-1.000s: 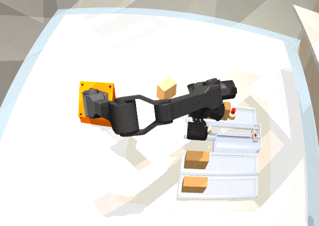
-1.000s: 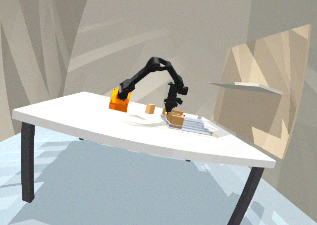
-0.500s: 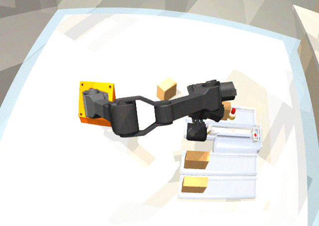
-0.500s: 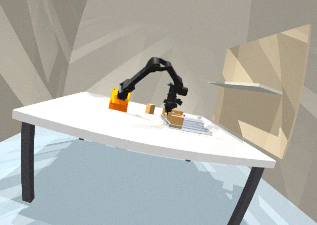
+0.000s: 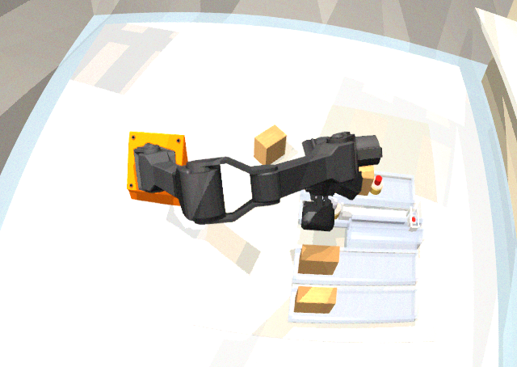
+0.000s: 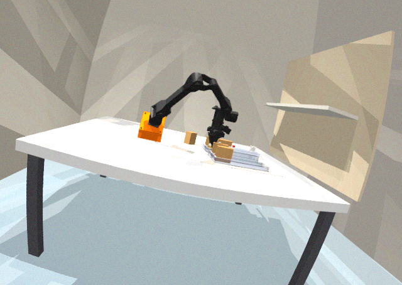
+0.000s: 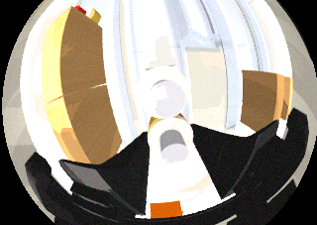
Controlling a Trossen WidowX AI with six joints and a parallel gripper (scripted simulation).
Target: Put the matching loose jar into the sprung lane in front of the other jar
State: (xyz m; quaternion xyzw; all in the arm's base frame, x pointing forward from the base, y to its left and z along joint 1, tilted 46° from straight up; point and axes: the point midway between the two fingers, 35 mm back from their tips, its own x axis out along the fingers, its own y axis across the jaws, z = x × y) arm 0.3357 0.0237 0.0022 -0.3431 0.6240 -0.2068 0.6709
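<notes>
The sprung lane is 140 mm ahead of my gripper tip and 10 mm below it. Round my gripper tip: red mark 230 mm ahead, 40 mm above; wall shelf 500 mm ahead, 70 mm to the left, 340 mm above.
</notes>
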